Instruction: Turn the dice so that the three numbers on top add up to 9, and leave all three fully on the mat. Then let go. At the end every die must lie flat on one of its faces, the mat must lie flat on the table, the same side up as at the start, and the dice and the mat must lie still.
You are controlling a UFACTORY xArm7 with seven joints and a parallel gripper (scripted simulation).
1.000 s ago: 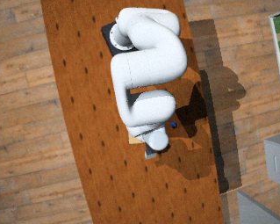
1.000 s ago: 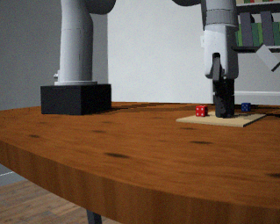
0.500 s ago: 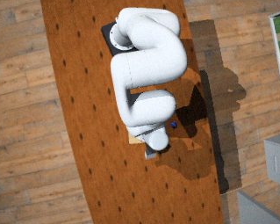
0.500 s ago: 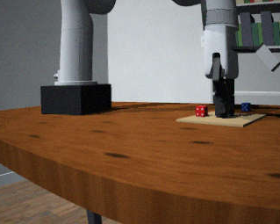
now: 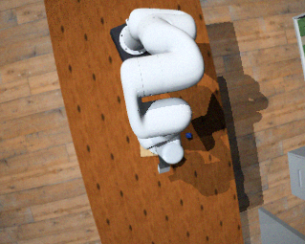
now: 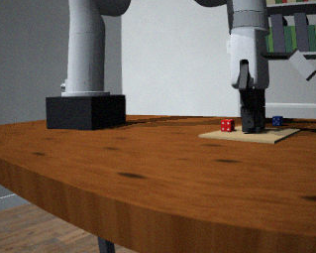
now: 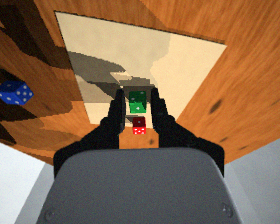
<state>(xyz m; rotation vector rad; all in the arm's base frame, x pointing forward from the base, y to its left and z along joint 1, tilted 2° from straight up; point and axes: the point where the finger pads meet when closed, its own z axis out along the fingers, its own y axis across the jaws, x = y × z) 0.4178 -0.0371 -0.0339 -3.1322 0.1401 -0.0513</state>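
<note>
Now: the green die 10 mm below my hand. Round my hand: red die (50 mm behind, 10 mm below); blue die (140 mm to the left, 30 mm ahead, 20 mm below); tan mat (20 mm below).
</note>
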